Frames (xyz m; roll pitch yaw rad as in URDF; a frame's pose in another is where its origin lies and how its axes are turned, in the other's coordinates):
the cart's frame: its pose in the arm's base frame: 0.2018 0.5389 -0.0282 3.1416 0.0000 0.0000
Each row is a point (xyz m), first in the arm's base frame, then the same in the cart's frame.
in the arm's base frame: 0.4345 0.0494 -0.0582
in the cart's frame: 0.2327 0.4895 0.0300
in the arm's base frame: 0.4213 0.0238 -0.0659
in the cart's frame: 0.2195 0.5151 0.0377
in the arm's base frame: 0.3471 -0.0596 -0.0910
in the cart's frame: 0.1453 0.5985 0.0628
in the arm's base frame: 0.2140 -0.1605 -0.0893
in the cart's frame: 0.0122 0.6994 0.0611
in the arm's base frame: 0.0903 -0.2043 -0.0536
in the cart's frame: -0.1115 0.7432 0.0254
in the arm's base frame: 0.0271 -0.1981 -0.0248
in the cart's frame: -0.1747 0.7370 -0.0034
